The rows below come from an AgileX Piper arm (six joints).
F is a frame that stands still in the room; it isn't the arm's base.
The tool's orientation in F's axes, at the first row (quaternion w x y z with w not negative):
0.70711 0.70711 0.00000 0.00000
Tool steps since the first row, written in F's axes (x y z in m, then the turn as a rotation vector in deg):
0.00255 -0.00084 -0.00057 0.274 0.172 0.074
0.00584 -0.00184 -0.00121 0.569 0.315 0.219
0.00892 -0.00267 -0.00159 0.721 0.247 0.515
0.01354 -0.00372 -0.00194 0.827 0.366 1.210
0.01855 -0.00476 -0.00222 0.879 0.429 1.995
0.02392 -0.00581 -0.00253 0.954 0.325 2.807
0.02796 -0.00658 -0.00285 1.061 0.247 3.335
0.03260 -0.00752 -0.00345 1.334 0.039 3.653
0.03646 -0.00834 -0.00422 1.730 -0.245 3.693
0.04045 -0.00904 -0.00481 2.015 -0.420 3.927
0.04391 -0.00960 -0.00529 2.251 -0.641 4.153
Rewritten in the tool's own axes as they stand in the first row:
0.00255 -0.00057 0.00084 0.274 0.074 -0.172
0.00584 -0.00121 0.00184 0.569 0.219 -0.315
0.00892 -0.00159 0.00267 0.721 0.515 -0.247
0.01354 -0.00194 0.00372 0.827 1.210 -0.366
0.01855 -0.00222 0.00476 0.879 1.995 -0.429
0.02392 -0.00253 0.00581 0.954 2.807 -0.325
0.02796 -0.00285 0.00658 1.061 3.335 -0.247
0.03260 -0.00345 0.00752 1.334 3.653 -0.039
0.03646 -0.00422 0.00834 1.730 3.693 0.245
0.04045 -0.00481 0.00904 2.015 3.927 0.420
0.04391 -0.00529 0.00960 2.251 4.153 0.641

